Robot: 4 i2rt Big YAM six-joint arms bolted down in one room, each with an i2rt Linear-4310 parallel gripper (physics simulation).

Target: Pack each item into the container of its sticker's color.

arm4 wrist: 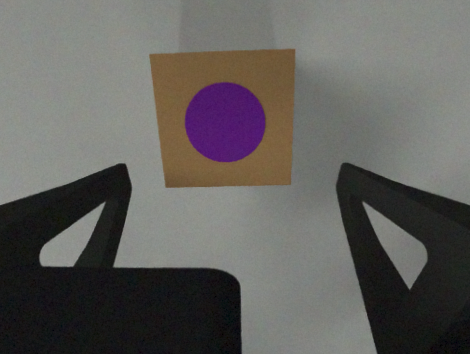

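Note:
A tan box-shaped item (277,150) with a round purple sticker (225,122) on the face toward the camera is at the upper middle of the arm4 wrist view. Arm4's gripper (234,175) is open, with one black finger at the left and one at the right. The item lies ahead of the fingertips, roughly centred between them, and neither finger appears to touch it. The containers do not show in this view. The grippers of arm1, arm2 and arm3 do not show either.
A pale grey surface (75,100) lies behind the item. A soft shadow falls on it to the right of the item, and a slightly darker band runs up from the item's top edge.

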